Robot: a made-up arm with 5 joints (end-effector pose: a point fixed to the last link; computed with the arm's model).
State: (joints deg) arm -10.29 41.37 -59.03 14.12 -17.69
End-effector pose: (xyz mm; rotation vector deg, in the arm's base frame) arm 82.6 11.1 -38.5 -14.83 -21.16 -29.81
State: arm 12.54 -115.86 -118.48 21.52 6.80
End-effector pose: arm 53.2 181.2 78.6 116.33 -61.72 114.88
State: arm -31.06 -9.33 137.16 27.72 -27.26
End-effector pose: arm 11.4 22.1 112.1 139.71 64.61 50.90
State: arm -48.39 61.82 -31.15 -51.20 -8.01
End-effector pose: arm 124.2 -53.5 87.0 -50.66 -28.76 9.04
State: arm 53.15 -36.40 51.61 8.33 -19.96
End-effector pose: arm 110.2 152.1 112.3 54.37 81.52 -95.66
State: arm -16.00 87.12 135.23 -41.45 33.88
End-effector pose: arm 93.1 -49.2 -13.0 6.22 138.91 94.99
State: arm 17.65 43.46 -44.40 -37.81 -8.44
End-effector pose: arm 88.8 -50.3 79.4 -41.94 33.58 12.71
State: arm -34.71 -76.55 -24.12 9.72 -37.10
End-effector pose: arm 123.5 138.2 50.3 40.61 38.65 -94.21
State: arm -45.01 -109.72 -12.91 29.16 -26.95
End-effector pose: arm 215.1 112.5 91.3 85.28 50.40 -136.24
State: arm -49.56 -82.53 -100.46 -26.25 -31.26
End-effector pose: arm 50.6 86.1 99.6 -20.74 78.73 -70.41
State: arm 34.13 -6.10 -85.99 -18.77 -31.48
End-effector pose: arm 60.0 19.2 127.9 -86.25 55.39 -13.86
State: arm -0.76 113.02 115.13 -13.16 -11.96
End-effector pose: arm 111.6 -53.0 40.0 9.44 124.72 97.26
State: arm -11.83 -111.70 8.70 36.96 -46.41
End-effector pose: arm 211.2 77.0 47.2 56.73 43.23 -153.16
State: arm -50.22 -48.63 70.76 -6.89 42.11
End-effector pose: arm 18.3 147.4 119.1 146.92 65.83 14.13
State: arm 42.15 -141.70 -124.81 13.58 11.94
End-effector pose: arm 127.5 189.2 74.0 112.03 -55.20 58.07
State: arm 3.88 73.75 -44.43 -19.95 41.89
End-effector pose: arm 61.2 -54.5 -8.7 -1.45 16.38 -17.02
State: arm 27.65 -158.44 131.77 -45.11 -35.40
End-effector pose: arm 140.7 25.4 -10.4 20.67 -76.52 -83.76
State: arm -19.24 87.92 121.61 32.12 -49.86
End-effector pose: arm 60.9 -15.5 107.5 37.64 94.23 66.38
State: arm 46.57 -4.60 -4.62 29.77 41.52
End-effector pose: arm 47.1 221.9 77.7 22.69 65.51 -136.57
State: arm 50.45 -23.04 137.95 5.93 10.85
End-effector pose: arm 116.3 54.1 208.0 -134.58 -66.05 38.19
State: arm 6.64 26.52 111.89 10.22 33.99
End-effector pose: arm 24.6 -18.0 181.1 -85.11 -153.85 -4.47
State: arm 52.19 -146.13 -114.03 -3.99 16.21
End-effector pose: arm 161.8 163.3 34.5 90.89 -50.06 54.95
